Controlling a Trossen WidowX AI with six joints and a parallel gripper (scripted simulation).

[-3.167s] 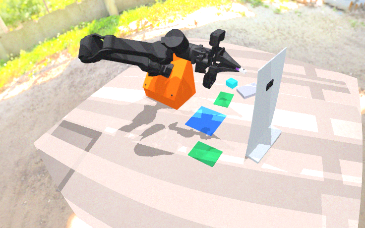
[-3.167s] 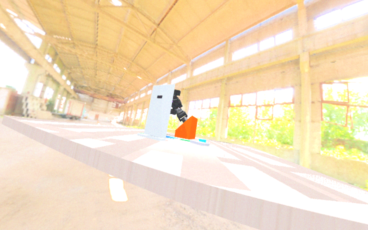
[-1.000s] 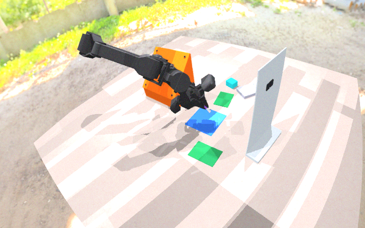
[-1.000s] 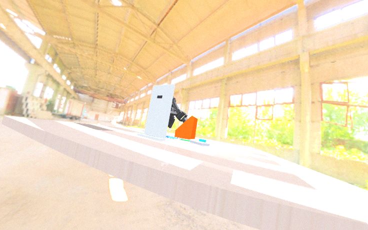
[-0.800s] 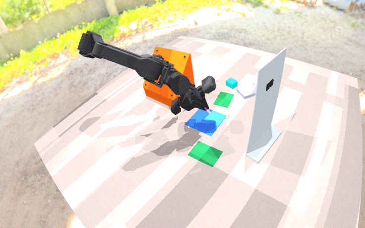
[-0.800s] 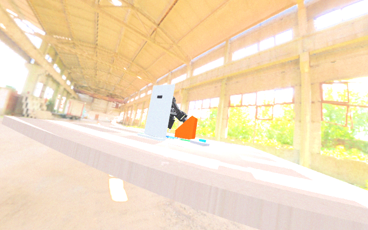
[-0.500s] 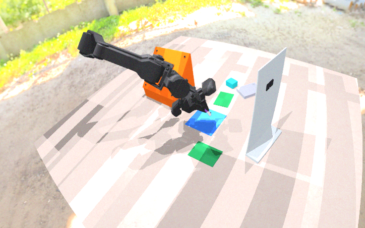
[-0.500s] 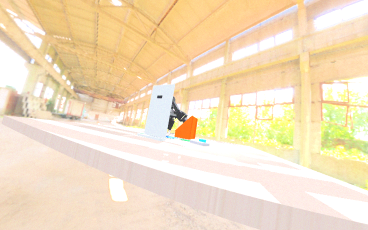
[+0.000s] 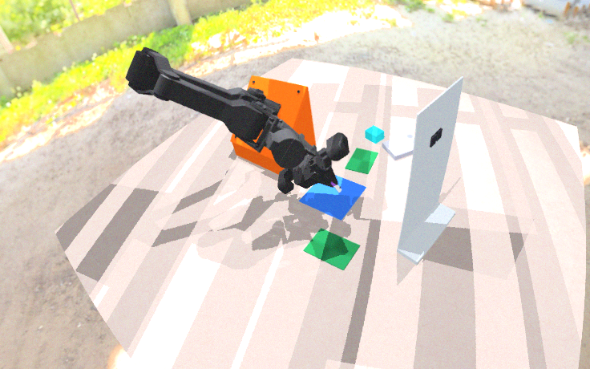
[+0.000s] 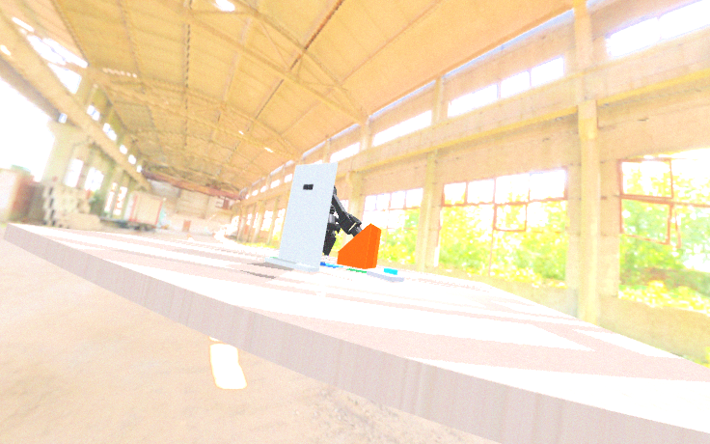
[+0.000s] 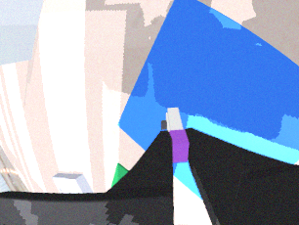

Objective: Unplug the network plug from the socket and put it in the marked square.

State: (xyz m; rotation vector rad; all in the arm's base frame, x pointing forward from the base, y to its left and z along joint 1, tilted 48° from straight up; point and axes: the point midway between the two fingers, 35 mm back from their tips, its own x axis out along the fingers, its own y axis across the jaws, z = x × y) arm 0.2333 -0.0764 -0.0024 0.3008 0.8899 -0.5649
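Right now the blue square is 10 mm behind my gripper tip and 30 mm below it. From my gripper tip the other things lie so: pale flat plate (50 mm ahead, 260 mm to the left, 30 mm below); cyan cube (50 mm behind, 250 mm to the left, 20 mm below); grey upright panel (220 mm ahead, 20 mm to the left, 110 mm above).
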